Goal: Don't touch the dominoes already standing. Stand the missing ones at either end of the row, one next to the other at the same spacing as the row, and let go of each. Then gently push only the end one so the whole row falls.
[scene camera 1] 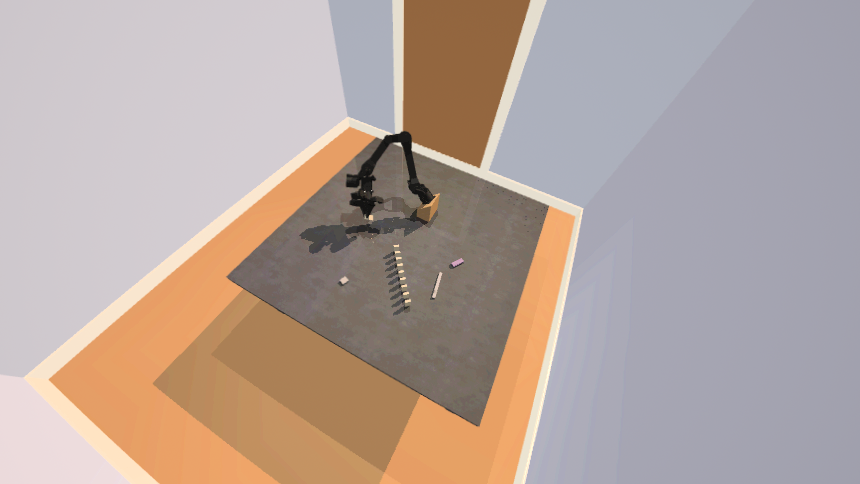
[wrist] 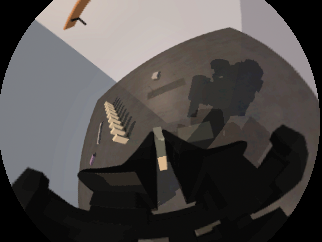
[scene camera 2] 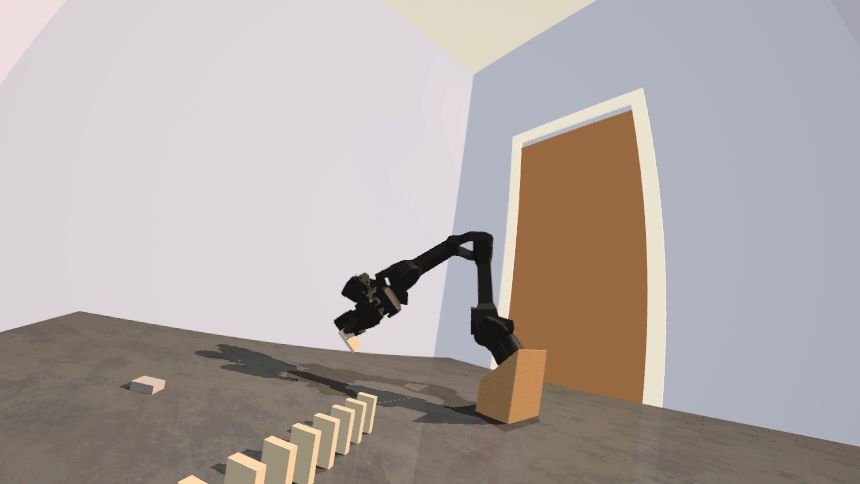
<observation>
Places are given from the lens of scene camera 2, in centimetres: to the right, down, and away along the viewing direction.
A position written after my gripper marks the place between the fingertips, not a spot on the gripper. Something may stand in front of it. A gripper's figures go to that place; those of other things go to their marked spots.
my gripper (scene camera 2: 342, 333): -18, 18, 56
cream domino (scene camera 2: 346, 415): -10, 20, 30
cream domino (scene camera 2: 329, 426): -10, 19, 26
</observation>
